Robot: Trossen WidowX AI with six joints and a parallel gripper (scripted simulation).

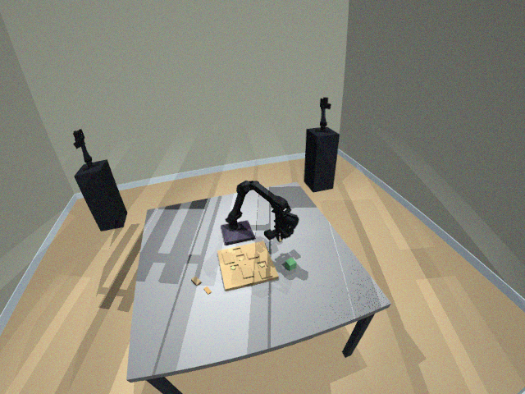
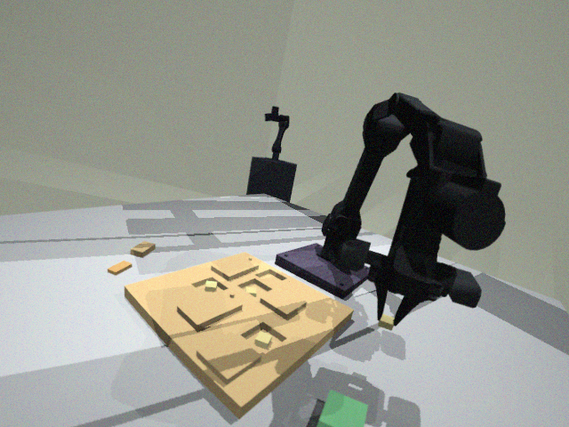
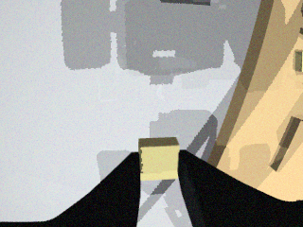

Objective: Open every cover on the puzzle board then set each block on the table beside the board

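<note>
Now: gripper tip 14 cm short of the green cube, 6 cm above it and 2 cm to the right of it.
</note>
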